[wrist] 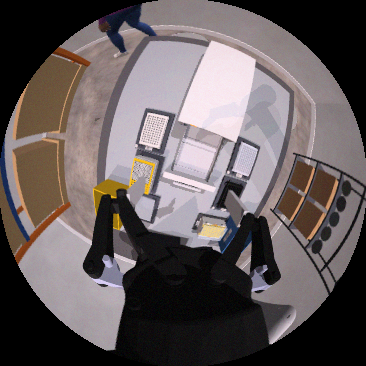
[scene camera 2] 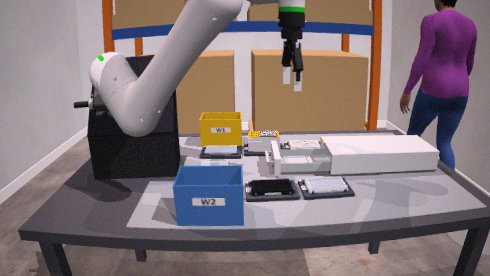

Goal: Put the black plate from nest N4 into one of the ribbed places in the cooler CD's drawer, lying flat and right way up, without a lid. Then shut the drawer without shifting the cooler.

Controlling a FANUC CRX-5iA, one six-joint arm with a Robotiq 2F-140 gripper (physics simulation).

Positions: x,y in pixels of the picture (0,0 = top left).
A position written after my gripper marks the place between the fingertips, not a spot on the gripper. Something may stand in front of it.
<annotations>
my gripper: wrist 186,190; scene camera 2 291,87
white cooler: wrist; scene camera 2
same spot on white cooler: [wrist: 217,98] = [scene camera 2: 356,144]
</annotations>
